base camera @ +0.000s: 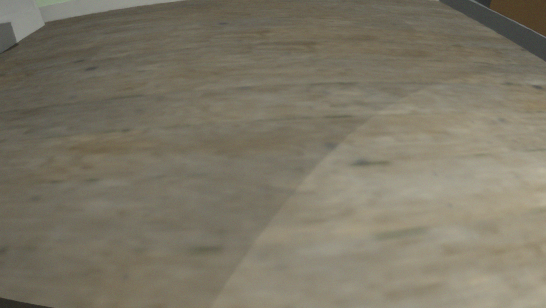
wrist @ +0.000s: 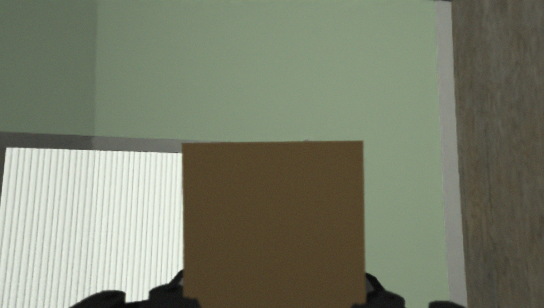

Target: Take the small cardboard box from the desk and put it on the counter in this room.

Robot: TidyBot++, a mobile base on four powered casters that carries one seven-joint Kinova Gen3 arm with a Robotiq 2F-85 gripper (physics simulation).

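Observation:
The small cardboard box point(wrist: 273, 220) is a plain brown square at the lower middle of the wrist view. My gripper point(wrist: 276, 279) is shut on it, with a dark finger at each side of the box at the bottom edge of the view. The fingertips are hidden by the box. The box and the gripper do not show in the base camera view. I cannot make out the desk or the counter in either view.
The wrist view shows a green wall point(wrist: 270, 70), a window with white blinds point(wrist: 92, 225) at left, and a pale baseboard point(wrist: 448, 125) beside the wooden floor point(wrist: 500, 150) point(base camera: 225, 150). In the base view, a dark grey edge point(base camera: 500, 25) with a brown surface behind it is at upper right.

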